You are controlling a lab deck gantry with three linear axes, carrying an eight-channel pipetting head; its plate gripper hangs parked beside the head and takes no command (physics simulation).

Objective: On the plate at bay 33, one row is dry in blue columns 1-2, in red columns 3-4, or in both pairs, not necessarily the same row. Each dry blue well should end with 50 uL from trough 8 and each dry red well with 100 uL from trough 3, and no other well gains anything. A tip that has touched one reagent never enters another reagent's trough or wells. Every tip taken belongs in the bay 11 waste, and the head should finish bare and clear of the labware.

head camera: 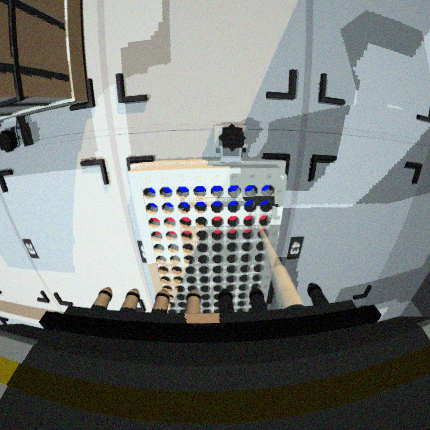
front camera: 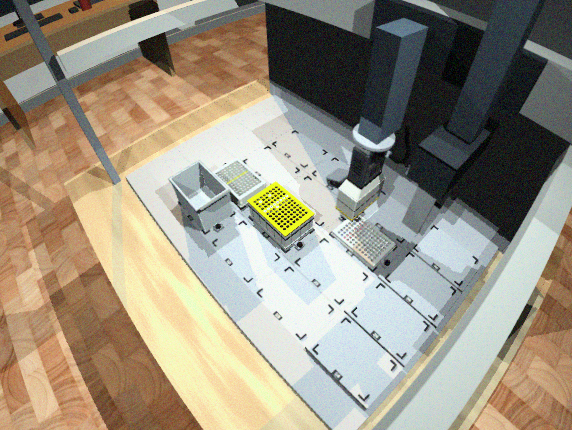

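Note:
The bay 33 plate (front camera: 365,242) (head camera: 142,175) shows two blue columns and two red ones in the head view. In the fourth row from the left, both red-column wells (head camera: 201,221) look dark, while the blue-column wells there show blue. The pipetting head (front camera: 357,197) (head camera: 210,322) is over the plate's far side. One long pale tip (head camera: 282,270) is on its seventh nozzle from the left; its end is by the rightmost red wells, height unclear. The other nozzles look bare. The parked plate gripper (front camera: 428,214) looks open and empty, partly in shadow. The trough block (front camera: 240,177) stands at the left.
A grey open waste bin (front camera: 216,212) stands at the far left of the deck. A yellow-topped tip rack (front camera: 281,207) stands between the trough block and the plate. A brown box with dark ribs (head camera: 40,42) fills the head view's top left corner.

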